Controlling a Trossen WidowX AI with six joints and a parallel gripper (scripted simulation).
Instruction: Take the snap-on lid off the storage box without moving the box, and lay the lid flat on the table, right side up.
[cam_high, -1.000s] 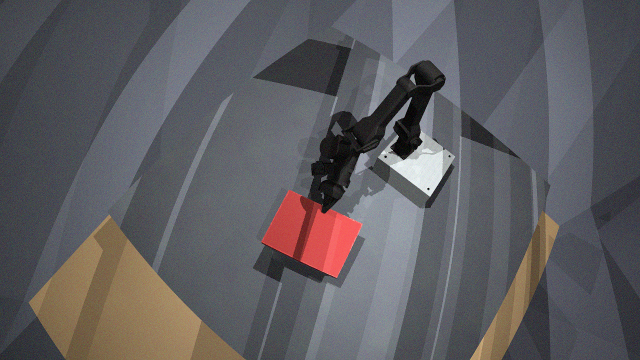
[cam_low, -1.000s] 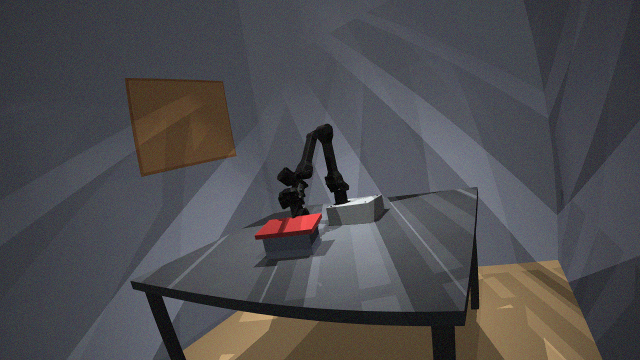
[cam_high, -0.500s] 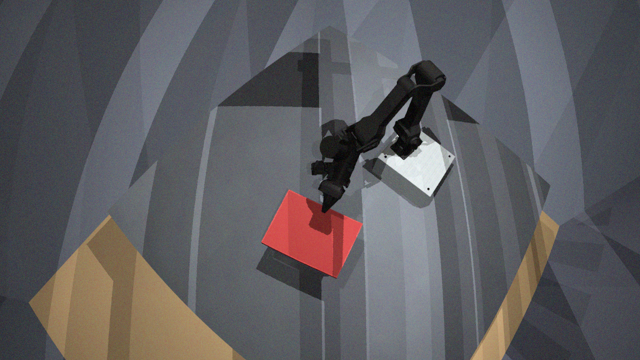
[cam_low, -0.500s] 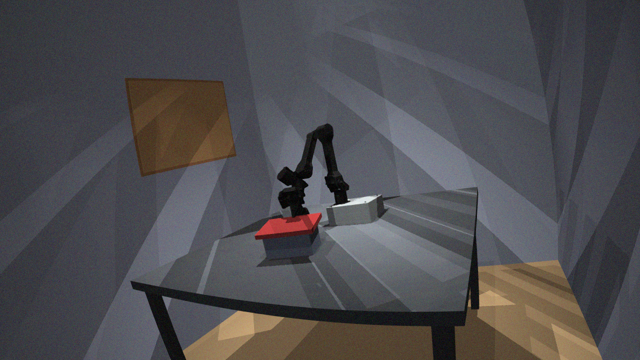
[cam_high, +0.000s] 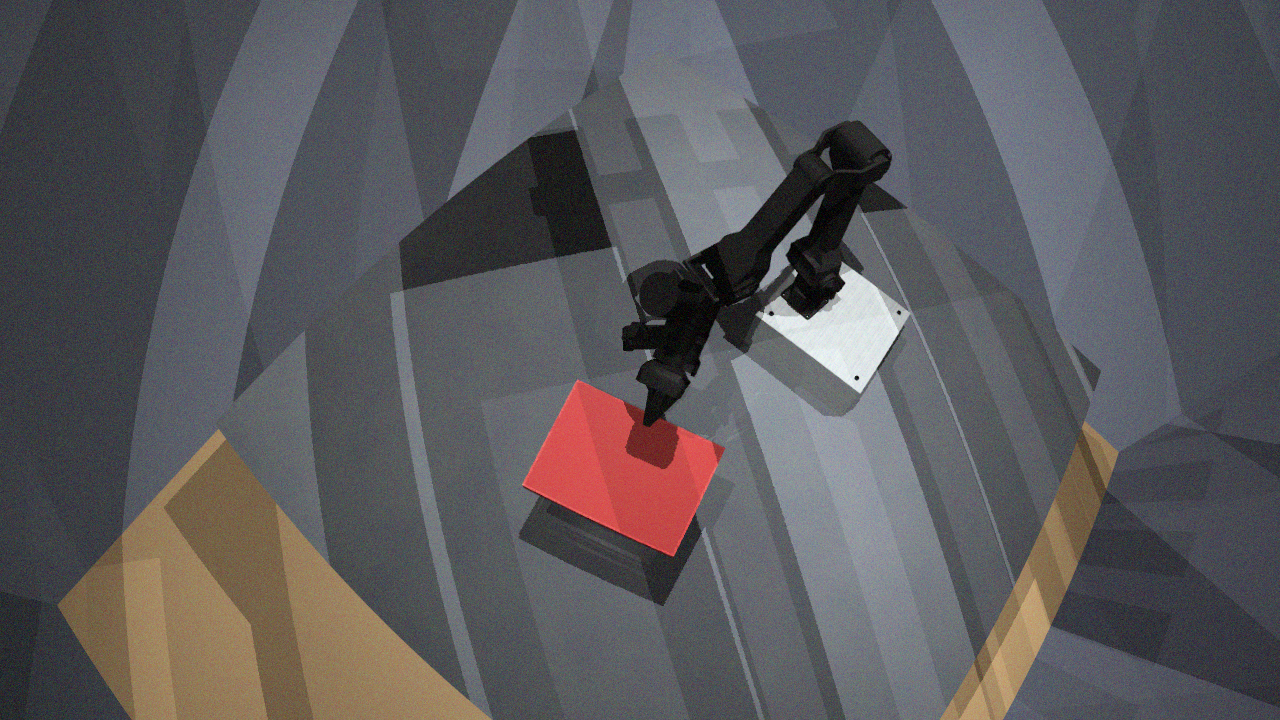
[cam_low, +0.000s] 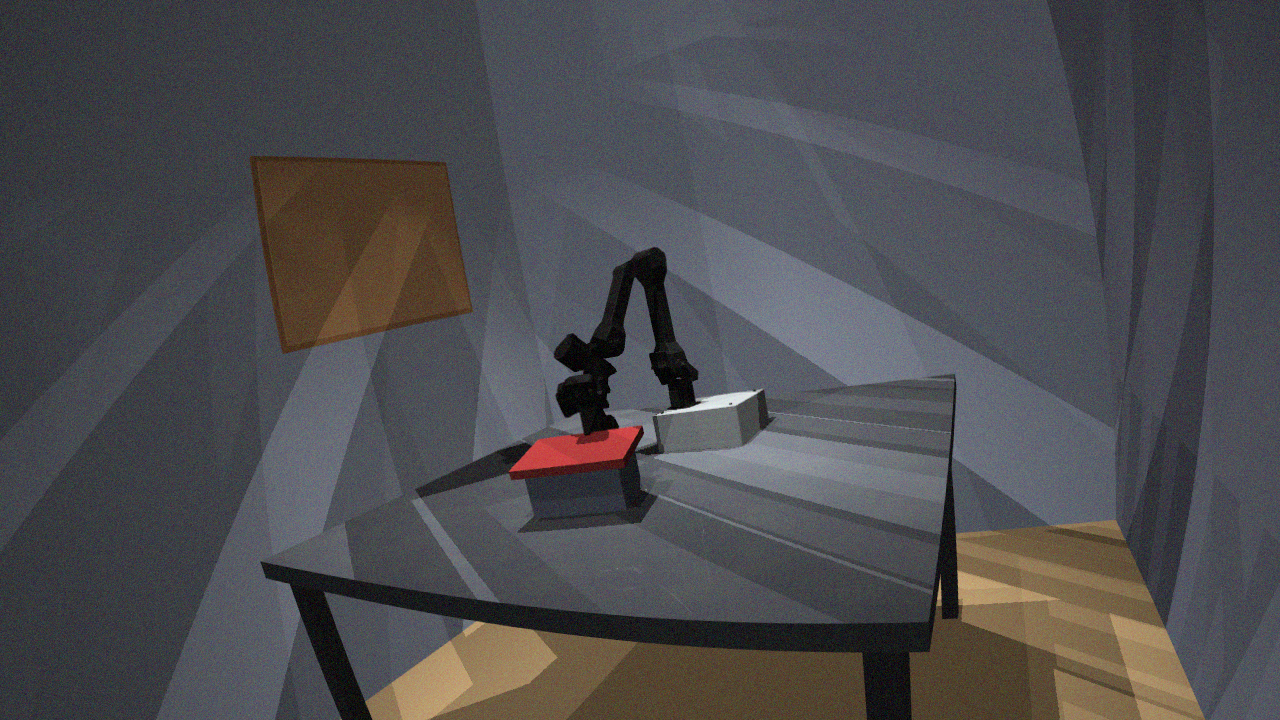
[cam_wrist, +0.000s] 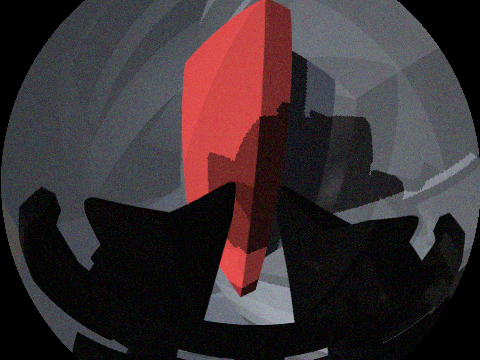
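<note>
Right now the red lid is 7 cm ahead of my gripper tip and 3 cm to the left of it. From my gripper tip the other things lie so: storage box (7 cm ahead, 6 cm below, 3 cm to the left).
</note>
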